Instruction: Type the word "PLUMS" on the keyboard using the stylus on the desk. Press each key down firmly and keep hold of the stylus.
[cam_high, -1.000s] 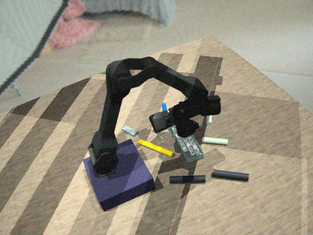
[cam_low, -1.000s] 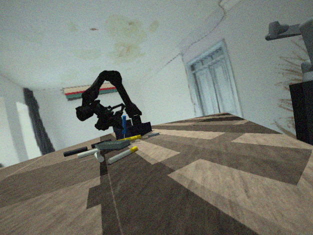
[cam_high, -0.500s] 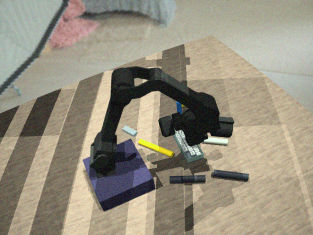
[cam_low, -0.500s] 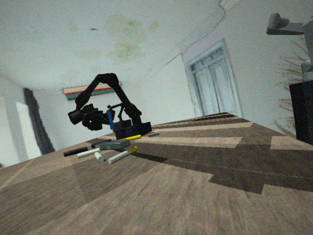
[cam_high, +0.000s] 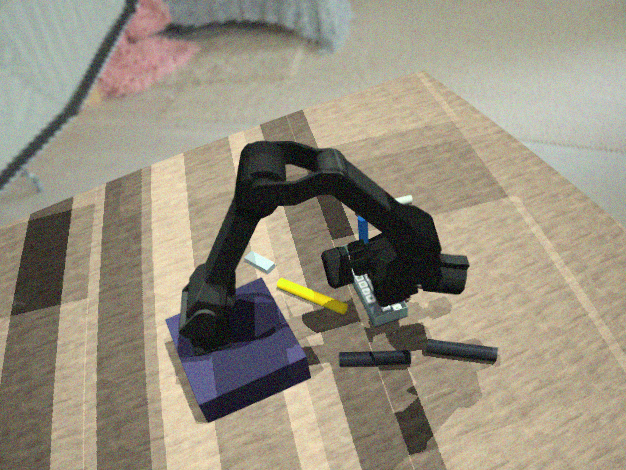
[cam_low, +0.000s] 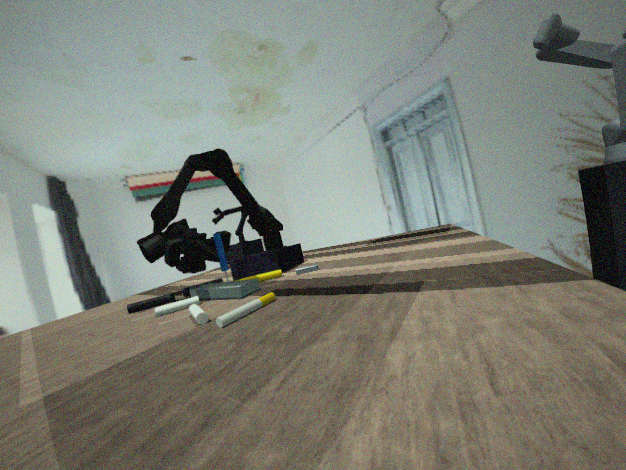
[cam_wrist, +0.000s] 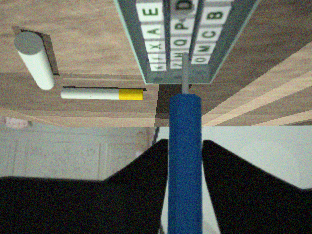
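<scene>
Right now my gripper tip is 11 cm past the yellow marker, 8 cm above it and 2 cm to the left of it. The rest, counted from my gripper tip: white-and-yellow marker (17 cm to the left, 9 cm ahead, 8 cm below); thin grey tip (5 cm below); blue stylus (1 cm below).
</scene>
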